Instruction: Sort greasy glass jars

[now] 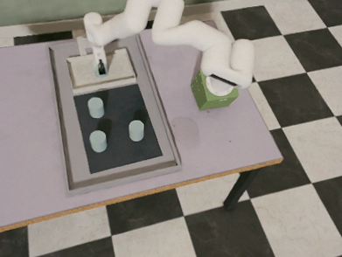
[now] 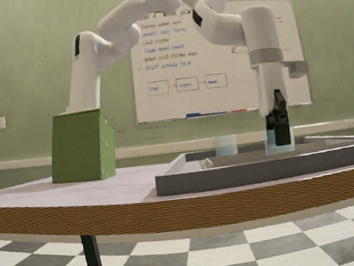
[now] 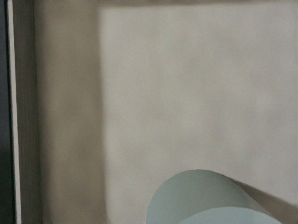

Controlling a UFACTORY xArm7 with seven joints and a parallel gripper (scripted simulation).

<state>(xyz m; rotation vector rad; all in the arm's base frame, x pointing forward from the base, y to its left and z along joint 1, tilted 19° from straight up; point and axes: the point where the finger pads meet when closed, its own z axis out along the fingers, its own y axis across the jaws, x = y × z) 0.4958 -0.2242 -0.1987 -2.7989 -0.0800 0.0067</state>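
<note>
The pale tray lies 4 cm below my hand. The rest, counted from my hand: dark drying mat: 32 cm to the left, 5 cm below, 3 cm behind.
</note>
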